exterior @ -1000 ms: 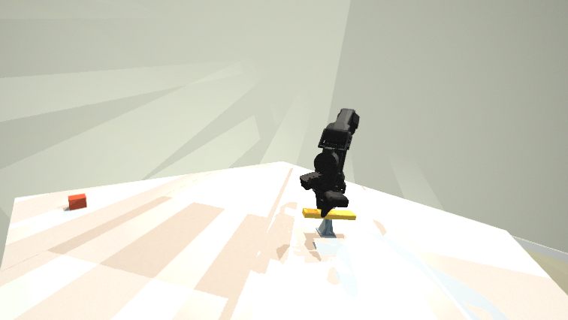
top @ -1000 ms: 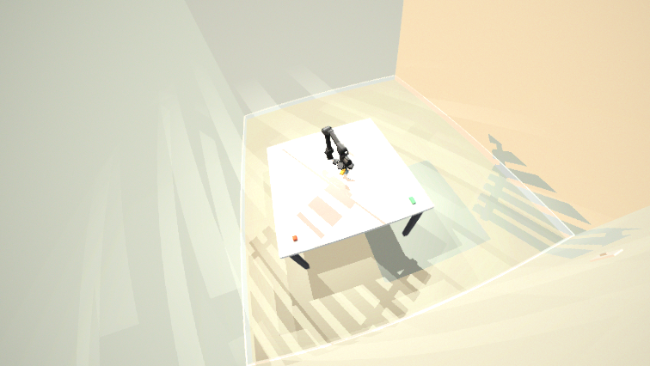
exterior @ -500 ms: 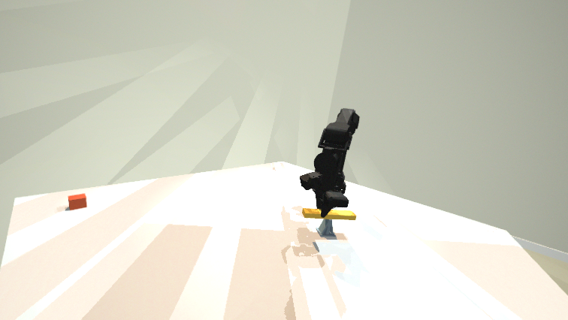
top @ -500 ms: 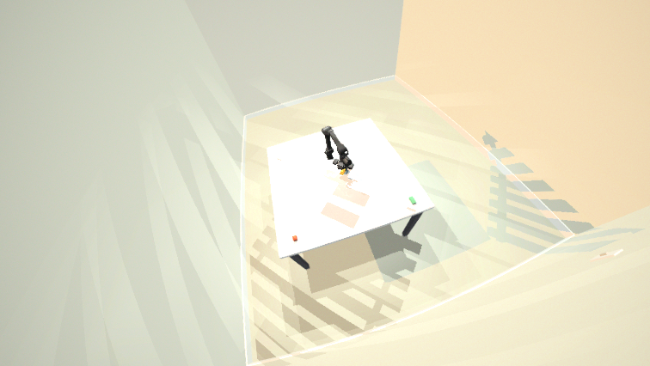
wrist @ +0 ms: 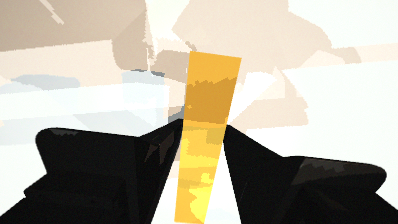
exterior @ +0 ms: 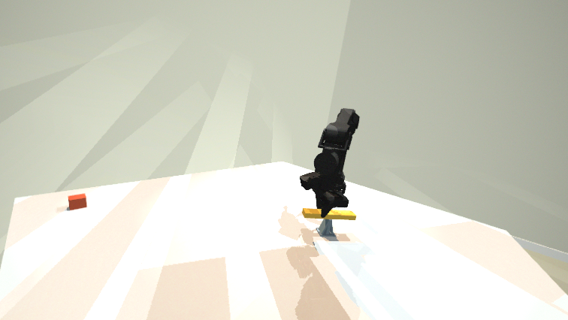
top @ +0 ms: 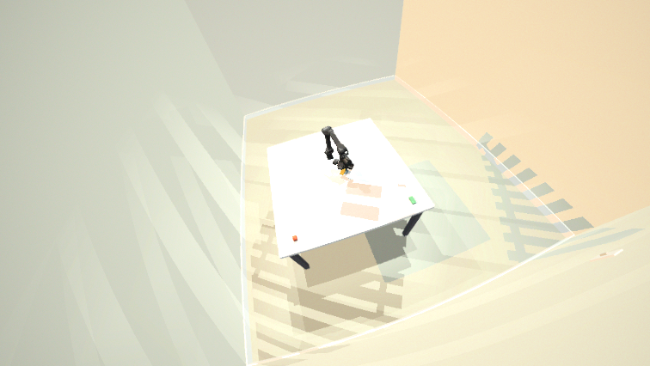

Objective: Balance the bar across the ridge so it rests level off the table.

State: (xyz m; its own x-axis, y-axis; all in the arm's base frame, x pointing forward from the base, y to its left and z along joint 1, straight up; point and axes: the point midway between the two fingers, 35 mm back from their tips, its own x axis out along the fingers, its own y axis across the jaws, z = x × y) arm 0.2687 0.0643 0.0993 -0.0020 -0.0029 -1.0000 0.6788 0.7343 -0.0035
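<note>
Now: the yellow bar 2 cm to the left of my gripper tip and 2 cm behind it. The rest, counted from my gripper tip: green block 47 cm ahead, 44 cm to the left, 6 cm below; red block 56 cm to the right, 47 cm ahead, 5 cm below.
</note>
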